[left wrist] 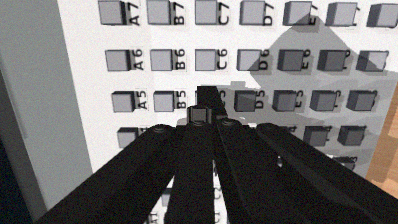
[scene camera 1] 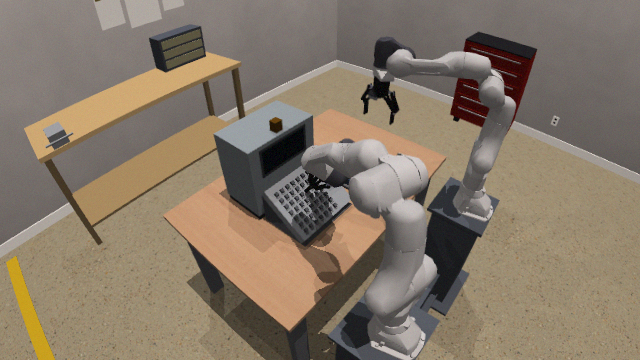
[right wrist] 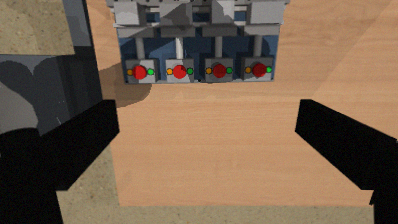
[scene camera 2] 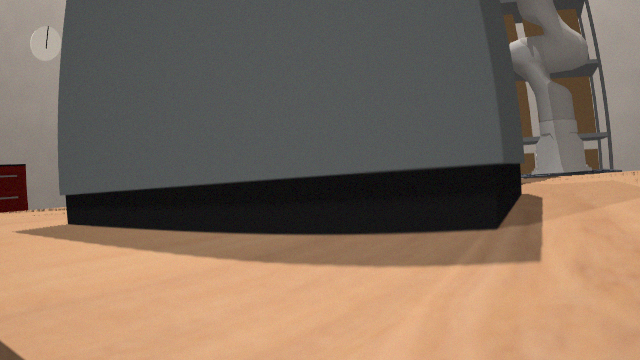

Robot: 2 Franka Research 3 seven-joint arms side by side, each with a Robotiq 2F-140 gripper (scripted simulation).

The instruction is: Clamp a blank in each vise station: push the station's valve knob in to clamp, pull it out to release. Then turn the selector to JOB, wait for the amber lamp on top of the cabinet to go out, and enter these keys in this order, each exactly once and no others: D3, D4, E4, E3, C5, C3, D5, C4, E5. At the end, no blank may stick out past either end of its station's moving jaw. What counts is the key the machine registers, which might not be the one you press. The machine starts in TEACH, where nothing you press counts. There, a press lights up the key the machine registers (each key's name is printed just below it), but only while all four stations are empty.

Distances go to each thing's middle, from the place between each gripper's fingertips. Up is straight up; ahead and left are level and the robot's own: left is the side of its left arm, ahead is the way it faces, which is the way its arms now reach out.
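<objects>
As for the keypad (scene camera 1: 339, 195), my left hand is 20 mm short of it and 10 mm to the left of it, and 80 mm above it.
From my right hand, the keypad is 11 cm ahead and 40 cm to the left, and it is 30 cm below.
</objects>
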